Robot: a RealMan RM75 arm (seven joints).
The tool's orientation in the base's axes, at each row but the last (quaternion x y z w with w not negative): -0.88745, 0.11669, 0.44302, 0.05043; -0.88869, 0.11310, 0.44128, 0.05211; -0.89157, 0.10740, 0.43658, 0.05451; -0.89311, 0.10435, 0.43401, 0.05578; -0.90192, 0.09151, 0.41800, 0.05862; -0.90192, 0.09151, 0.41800, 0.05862; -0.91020, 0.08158, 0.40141, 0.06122; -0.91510, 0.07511, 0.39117, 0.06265; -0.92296, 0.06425, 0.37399, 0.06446; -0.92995, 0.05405, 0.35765, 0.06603; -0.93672, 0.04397, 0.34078, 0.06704; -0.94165, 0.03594, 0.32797, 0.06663
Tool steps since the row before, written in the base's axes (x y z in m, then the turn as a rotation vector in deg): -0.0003, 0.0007, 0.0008, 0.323, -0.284, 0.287; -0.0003, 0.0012, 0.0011, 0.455, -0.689, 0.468; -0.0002, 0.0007, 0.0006, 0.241, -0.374, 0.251; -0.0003, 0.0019, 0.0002, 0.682, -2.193, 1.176; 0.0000, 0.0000, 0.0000, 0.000, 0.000, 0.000; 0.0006, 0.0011, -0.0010, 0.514, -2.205, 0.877; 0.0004, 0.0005, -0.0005, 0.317, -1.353, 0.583; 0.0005, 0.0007, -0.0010, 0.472, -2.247, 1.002; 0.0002, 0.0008, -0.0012, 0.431, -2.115, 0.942; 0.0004, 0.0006, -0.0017, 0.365, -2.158, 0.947; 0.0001, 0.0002, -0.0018, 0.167, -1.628, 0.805; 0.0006, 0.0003, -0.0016, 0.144, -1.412, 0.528
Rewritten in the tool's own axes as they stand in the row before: -0.0009, -0.0006, -0.0001, 0.004, 0.197, -0.478; -0.0012, -0.0011, -0.0002, 0.000, 0.559, -0.767; -0.0007, -0.0006, -0.0001, -0.001, 0.305, -0.410; -0.0006, -0.0018, 0.0005, -0.213, 1.961, -1.664; 0.0000, 0.0000, 0.0000, 0.000, 0.000, 0.000; 0.0010, -0.0012, 0.0004, -0.089, 2.017, -1.348; 0.0006, -0.0005, 0.0001, -0.087, 1.235, -0.859; 0.0010, -0.0007, 0.0005, -0.206, 2.060, -1.411; 0.0009, -0.0007, 0.0009, -0.202, 1.941, -1.318; 0.0014, -0.0005, 0.0011, -0.252, 1.993, -1.285; 0.0012, 0.0000, 0.0013, -0.331, 1.509, -0.970; 0.0015, -0.0002, 0.0009, -0.182, 1.326, -0.708
